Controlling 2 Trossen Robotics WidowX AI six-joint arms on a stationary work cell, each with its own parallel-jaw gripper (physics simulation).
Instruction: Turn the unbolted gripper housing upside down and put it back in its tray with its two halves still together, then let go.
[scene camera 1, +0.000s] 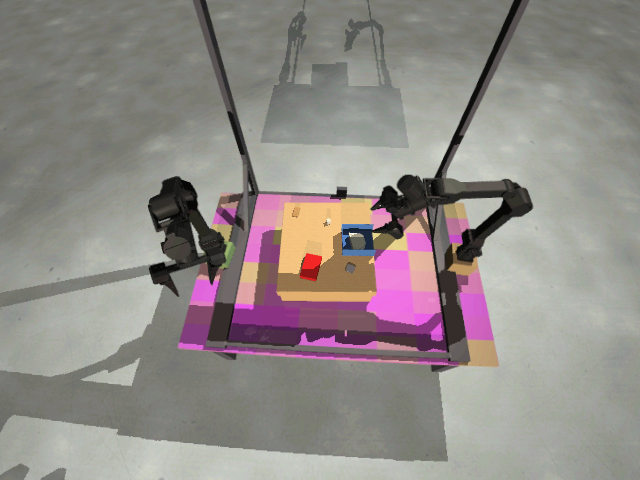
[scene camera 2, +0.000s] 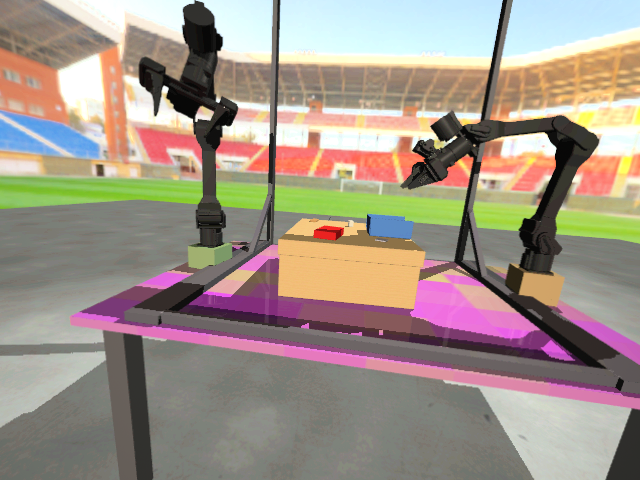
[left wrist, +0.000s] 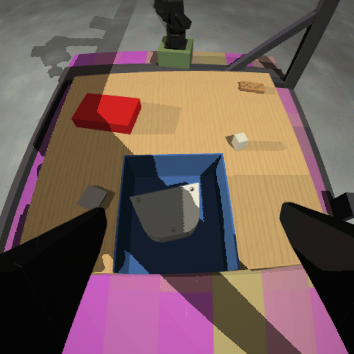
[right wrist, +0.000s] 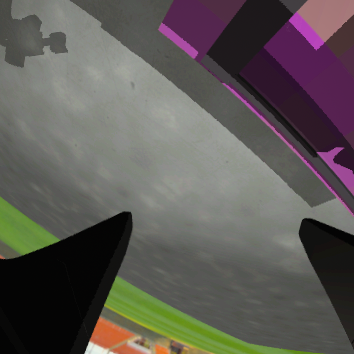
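Seen in the pictures: left gripper, fingertip midpoint: (scene camera 1: 371, 220) (scene camera 2: 404, 187) (left wrist: 194, 213); right gripper, fingertip midpoint: (scene camera 1: 195, 290) (scene camera 2: 181, 126) (right wrist: 217, 223); left arm's base, link origin: (scene camera 1: 464, 254) (scene camera 2: 535, 269); right arm's base, link origin: (scene camera 2: 210, 244) (left wrist: 175, 43).
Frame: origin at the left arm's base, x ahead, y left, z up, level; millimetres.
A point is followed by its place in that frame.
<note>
The gripper housing (scene camera 1: 356, 240) @(x 454, y 73, z 106 mm) (left wrist: 165, 215) @(x 442, y 75, z 106 mm) lies inside the blue tray (scene camera 1: 357, 252) @(x 444, y 122, z 102 mm) (scene camera 2: 390, 227) @(x 441, y 121, z 101 mm) (left wrist: 230, 230) @(x 432, y 9, z 119 mm). It is a rounded grey piece with a flat face up and small holes near its corners. Most of it is in shadow, one corner is lit white. Its lower side is hidden, and I cannot tell how its two halves meet. The tray walls hide it in scene camera 2. My left gripper (scene camera 1: 374, 219) @(x 413, y 51, z 217 mm) (scene camera 2: 403, 186) @(x 413, y 51, z 217 mm) (left wrist: 194, 213) @(x 413, y 51, z 217 mm) is open and empty, above and beside the tray. My right gripper (scene camera 1: 194, 289) @(x 881, y 429, z 308 mm) (right wrist: 217, 223) @(x 881, y 429, z 308 mm) is open and empty, far off at the left, raised high.
The tray stands at the edge of a raised wooden box (scene camera 1: 325, 295) @(x 536, y 286, z 42 mm) (scene camera 2: 346, 273) @(x 539, y 264, z -8 mm). On the box are a red block (scene camera 1: 310, 266) @(x 606, y 203, z 91 mm) (left wrist: 110, 112) @(x 595, y 188, z 91 mm), a small grey piece (scene camera 1: 349, 267) @(x 465, y 174, z 74 mm) (left wrist: 93, 197) @(x 461, y 175, z 74 mm), a white cube (left wrist: 240, 141) @(x 566, y -10, z 91 mm) and a brown brick (left wrist: 251, 87) @(x 707, y -38, z 79 mm). Dark frame posts stand beside both arms.
</note>
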